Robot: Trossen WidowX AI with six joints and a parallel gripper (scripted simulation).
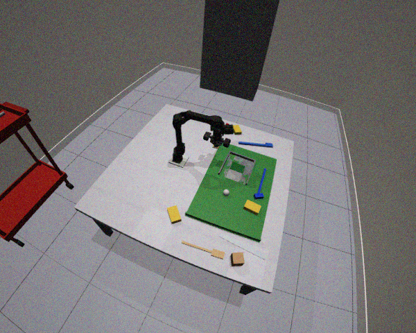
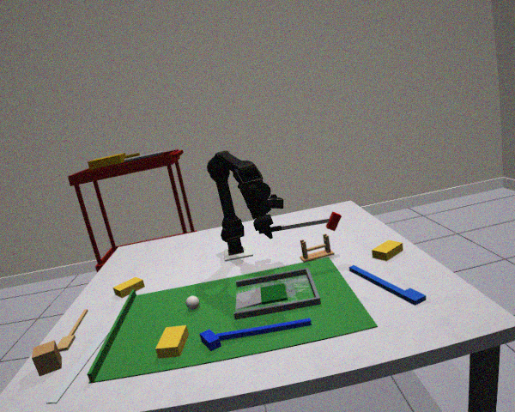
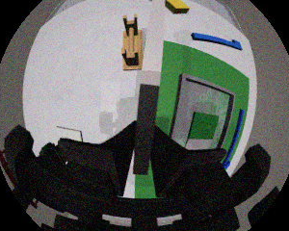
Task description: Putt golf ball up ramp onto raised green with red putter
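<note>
Now: the red putter 110 mm to the left of my gripper tip and 20 mm above it. The rest, counted from my gripper tip: green mat (220 mm ahead, 180 mm to the right, 120 mm below); then white golf ball (170 mm ahead, 300 mm to the right, 100 mm below); then blue putter (390 mm ahead, 130 mm to the right, 110 mm below).
</note>
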